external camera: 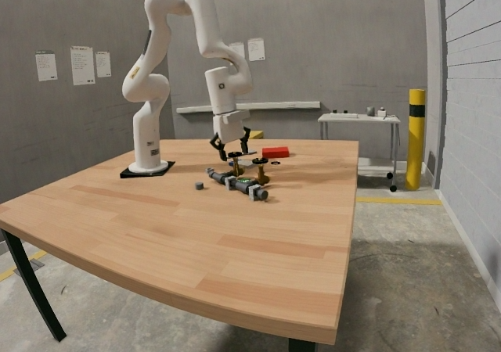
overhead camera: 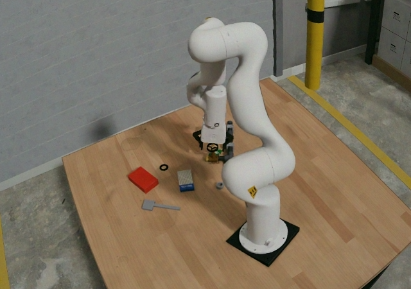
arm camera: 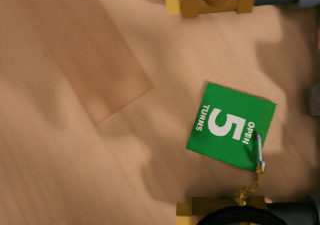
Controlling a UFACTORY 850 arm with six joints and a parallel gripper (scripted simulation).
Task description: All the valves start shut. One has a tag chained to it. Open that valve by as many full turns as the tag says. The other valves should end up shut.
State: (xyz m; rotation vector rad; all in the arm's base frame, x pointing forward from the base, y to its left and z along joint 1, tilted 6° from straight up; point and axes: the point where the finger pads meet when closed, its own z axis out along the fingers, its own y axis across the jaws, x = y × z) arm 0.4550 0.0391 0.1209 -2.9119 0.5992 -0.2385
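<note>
Now: the green tag 5 cm ahead of my hand, 3 cm to the right of it and 9 cm below it. The rest, counted from my hand: red block: 33 cm to the left, 8 cm below; grey paddle-shaped tool: 16 cm behind, 30 cm to the left, 9 cm below; blue-and-grey box: 7 cm behind, 15 cm to the left, 8 cm below.
</note>
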